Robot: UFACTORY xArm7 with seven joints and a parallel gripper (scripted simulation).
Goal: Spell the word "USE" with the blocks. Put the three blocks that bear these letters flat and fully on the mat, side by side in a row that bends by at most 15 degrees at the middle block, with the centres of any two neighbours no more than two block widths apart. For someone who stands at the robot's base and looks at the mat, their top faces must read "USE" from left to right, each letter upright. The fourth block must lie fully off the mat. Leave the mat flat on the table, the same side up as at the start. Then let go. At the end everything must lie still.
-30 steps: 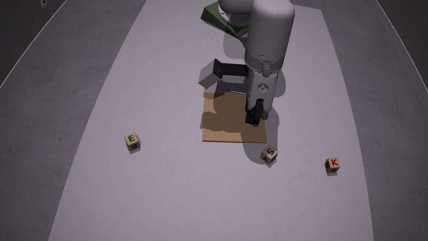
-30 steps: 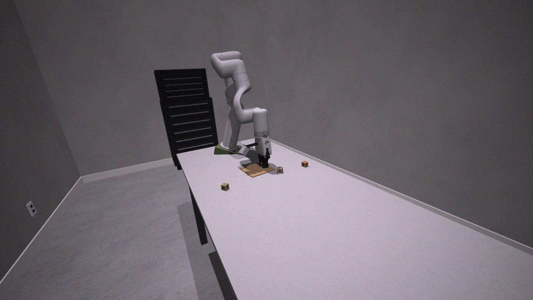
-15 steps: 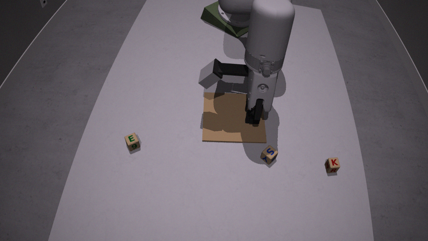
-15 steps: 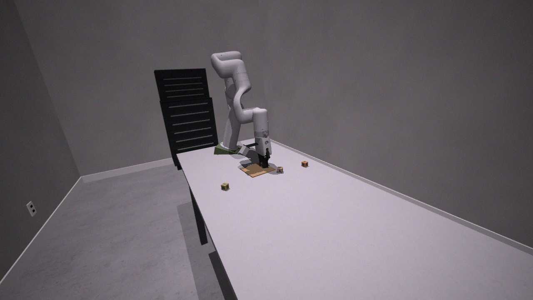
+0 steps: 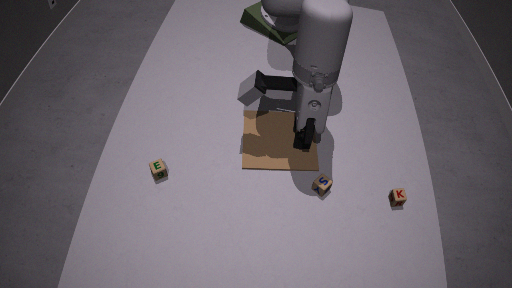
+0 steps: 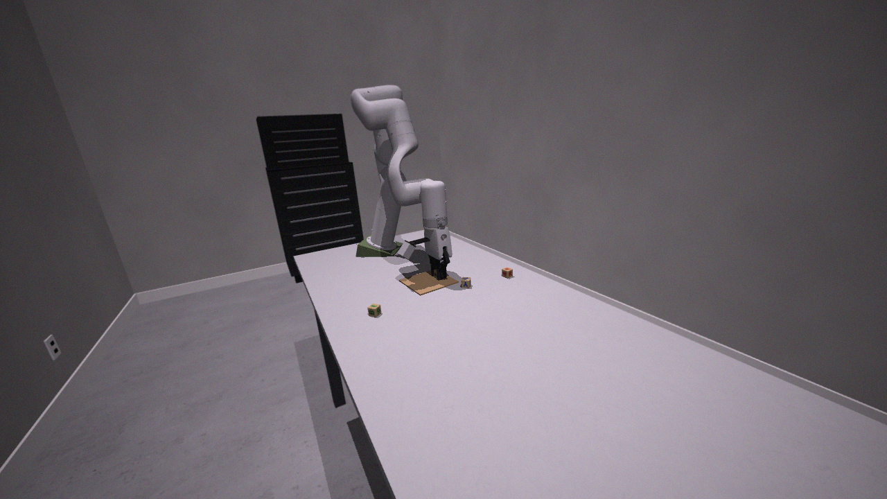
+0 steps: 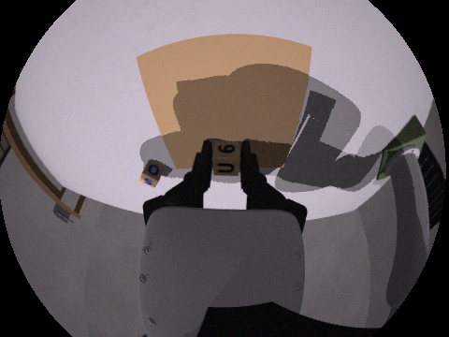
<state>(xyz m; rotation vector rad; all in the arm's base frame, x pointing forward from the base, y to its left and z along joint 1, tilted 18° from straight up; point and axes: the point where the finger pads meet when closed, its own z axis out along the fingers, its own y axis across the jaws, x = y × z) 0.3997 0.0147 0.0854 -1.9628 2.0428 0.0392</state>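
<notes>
The U block is 10 mm below my hand. The rest, counted from my hand: K block: 180 mm to the left, 130 mm ahead, 10 mm below; then tan mat: 40 mm to the right, 20 mm below; then S block: 100 mm ahead, 30 mm to the left, 10 mm below.
</notes>
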